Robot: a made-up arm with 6 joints.
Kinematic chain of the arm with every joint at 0, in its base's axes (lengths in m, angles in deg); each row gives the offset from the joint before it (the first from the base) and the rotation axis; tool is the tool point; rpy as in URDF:
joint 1: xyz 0 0 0.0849 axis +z
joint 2: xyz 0 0 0 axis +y
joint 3: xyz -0.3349 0 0.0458 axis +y
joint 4: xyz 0.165 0 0.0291 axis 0.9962 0 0.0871
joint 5: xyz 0 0 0 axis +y
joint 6: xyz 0.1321 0 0.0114 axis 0.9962 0 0.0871
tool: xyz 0 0 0 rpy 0 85 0
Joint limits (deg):
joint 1: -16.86..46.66
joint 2: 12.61..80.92
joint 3: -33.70..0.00
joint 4: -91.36..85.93
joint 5: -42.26..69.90
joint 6: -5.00..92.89
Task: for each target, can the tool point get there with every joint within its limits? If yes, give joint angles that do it. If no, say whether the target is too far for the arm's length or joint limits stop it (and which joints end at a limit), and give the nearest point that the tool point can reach.
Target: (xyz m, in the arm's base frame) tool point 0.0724 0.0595 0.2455
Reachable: yes | joints 14.65 49.75 -15.15 -77.51 -17.73 59.89
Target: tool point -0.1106 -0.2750 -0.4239
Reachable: no: joint limits stop it (at a limit: joint 1, joint 2, joint 3, joint 5) | nearest point -0.0675 -0.1023 0.0674 | short by 0.523 m
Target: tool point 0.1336 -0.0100 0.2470
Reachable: yes | joints -8.50 62.06 -29.93 14.36 17.47 68.83
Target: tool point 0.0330 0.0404 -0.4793
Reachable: no: joint limits stop it (at a limit: joint 1, joint 2, joint 3) | nearest point -0.1095 0.0428 0.0668 | short by 0.564 m
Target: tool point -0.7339 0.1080 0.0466
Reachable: no: too far | nearest point -0.1590 0.0234 0.1473 | short by 0.590 m
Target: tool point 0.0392 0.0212 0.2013
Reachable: yes | joints 28.22 41.39 -5.89 -72.13 -0.14 44.03
